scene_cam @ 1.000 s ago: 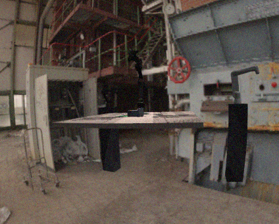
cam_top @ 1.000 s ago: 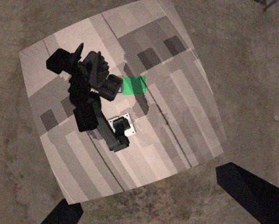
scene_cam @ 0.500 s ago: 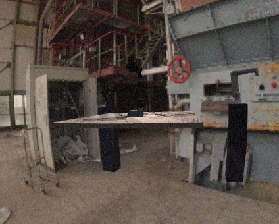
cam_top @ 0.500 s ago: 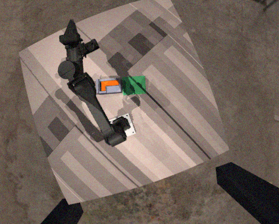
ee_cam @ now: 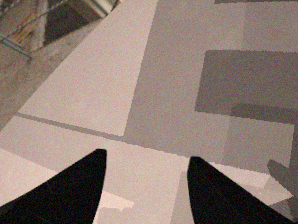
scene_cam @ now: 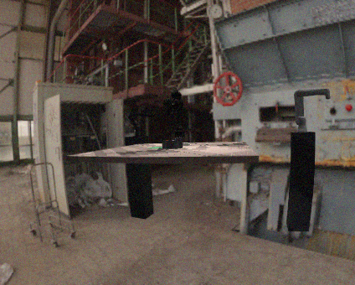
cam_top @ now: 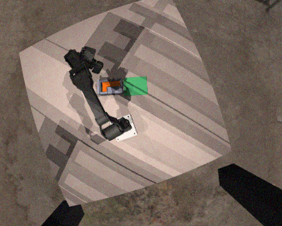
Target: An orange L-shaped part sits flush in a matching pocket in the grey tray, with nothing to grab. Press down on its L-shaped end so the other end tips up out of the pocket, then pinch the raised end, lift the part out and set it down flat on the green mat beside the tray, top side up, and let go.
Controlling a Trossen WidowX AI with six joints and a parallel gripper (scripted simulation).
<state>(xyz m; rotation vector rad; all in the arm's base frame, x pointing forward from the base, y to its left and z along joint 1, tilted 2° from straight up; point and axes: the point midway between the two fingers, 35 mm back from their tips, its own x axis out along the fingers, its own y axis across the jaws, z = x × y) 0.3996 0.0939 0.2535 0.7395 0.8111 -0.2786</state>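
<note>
Now: the orange L-shaped part 160 mm behind my gripper tip, 60 mm to the right of it and 220 mm below it.
</note>
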